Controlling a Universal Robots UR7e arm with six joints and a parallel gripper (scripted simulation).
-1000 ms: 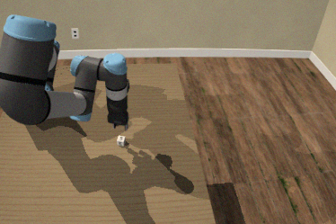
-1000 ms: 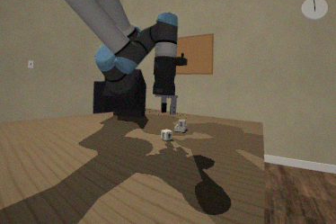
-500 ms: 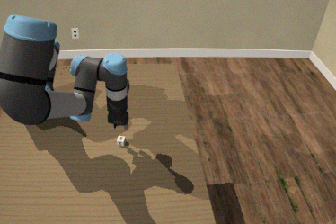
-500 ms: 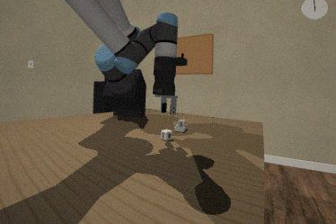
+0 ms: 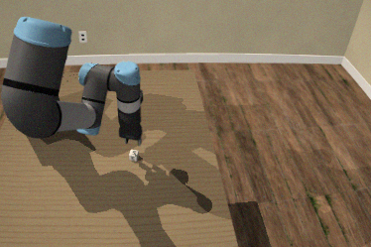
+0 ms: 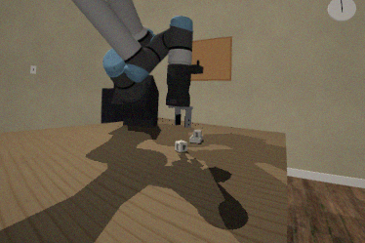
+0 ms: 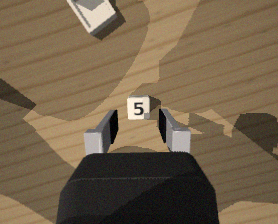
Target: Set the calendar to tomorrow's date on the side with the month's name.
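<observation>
The white digit cube is 90 mm below my hand. The rest, counted from my hand: white tray: 150 mm to the left, 90 mm below.
</observation>
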